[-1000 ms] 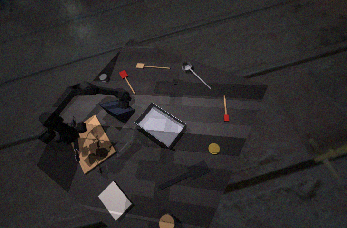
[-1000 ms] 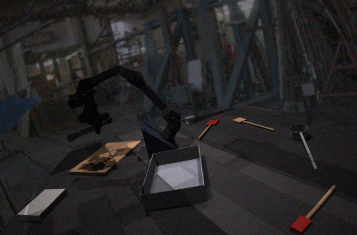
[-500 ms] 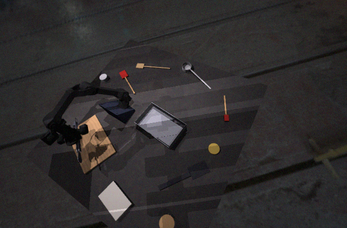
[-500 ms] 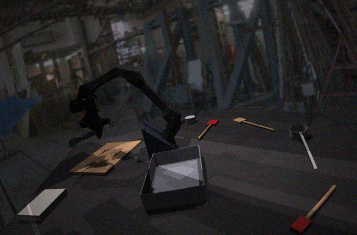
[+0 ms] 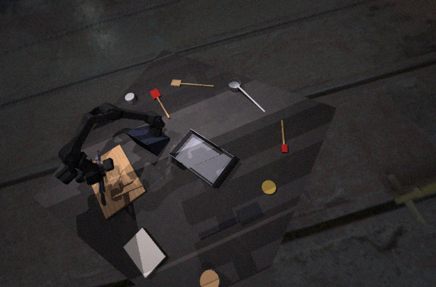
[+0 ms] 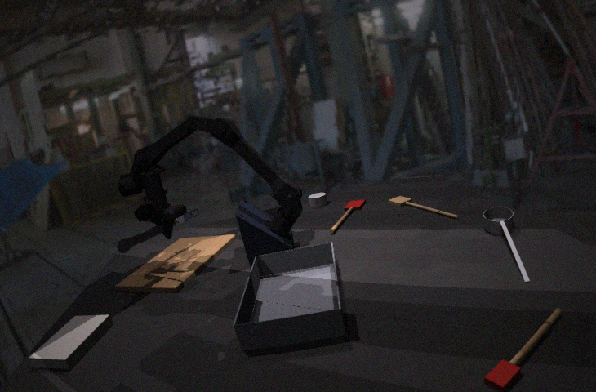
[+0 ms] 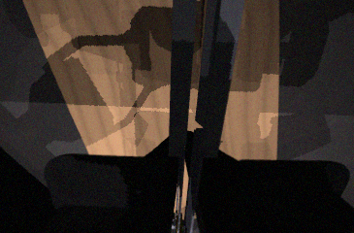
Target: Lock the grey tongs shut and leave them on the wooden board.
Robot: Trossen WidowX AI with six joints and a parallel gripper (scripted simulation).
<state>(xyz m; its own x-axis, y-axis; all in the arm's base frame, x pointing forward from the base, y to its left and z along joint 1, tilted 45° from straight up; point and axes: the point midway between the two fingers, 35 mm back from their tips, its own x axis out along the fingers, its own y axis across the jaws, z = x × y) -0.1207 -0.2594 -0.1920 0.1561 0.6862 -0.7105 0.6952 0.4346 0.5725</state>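
My gripper tip is 10 mm to the right of the wooden board and 80 mm above it. Round my gripper tip: dark spatula: 710 mm ahead, 60 mm to the left, 80 mm below; white slab: 370 mm ahead, 230 mm to the right, 70 mm below; roasting tin: 420 mm ahead, 300 mm to the left, 60 mm below.
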